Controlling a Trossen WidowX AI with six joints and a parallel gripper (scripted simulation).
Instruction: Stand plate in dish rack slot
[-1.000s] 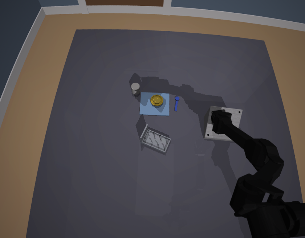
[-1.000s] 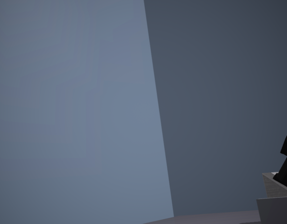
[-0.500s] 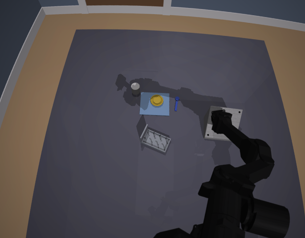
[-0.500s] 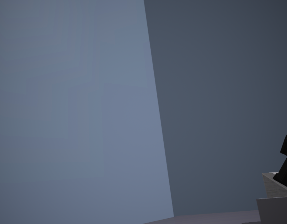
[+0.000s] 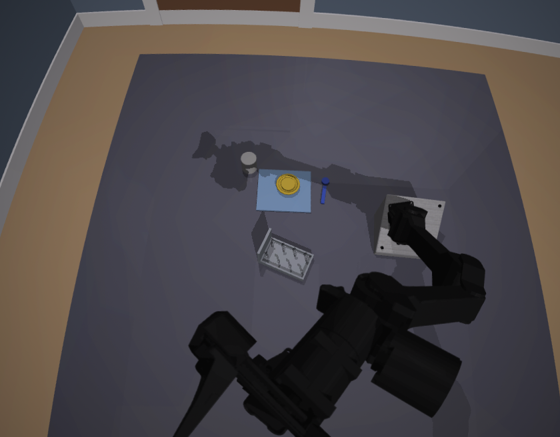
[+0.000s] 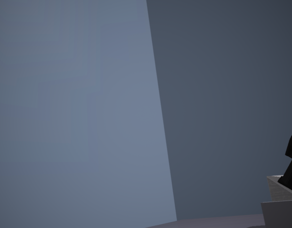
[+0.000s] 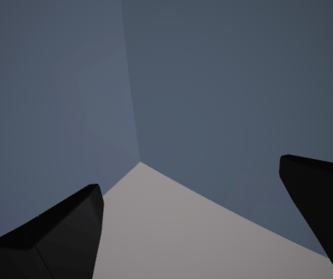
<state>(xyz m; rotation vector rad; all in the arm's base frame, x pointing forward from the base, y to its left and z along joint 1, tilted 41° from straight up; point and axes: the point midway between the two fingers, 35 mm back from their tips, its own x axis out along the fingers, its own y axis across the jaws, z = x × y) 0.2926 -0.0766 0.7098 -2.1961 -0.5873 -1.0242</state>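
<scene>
The yellow plate lies 14 cm behind my gripper tip, 57 cm to the right of it and 62 cm below it. Also, from my gripper tip: light blue mat: 13 cm behind, 56 cm to the right, 64 cm below; grey dish rack: 11 cm behind, 36 cm to the right, 62 cm below; blue spoon: 24 cm behind, 56 cm to the right, 64 cm below.
</scene>
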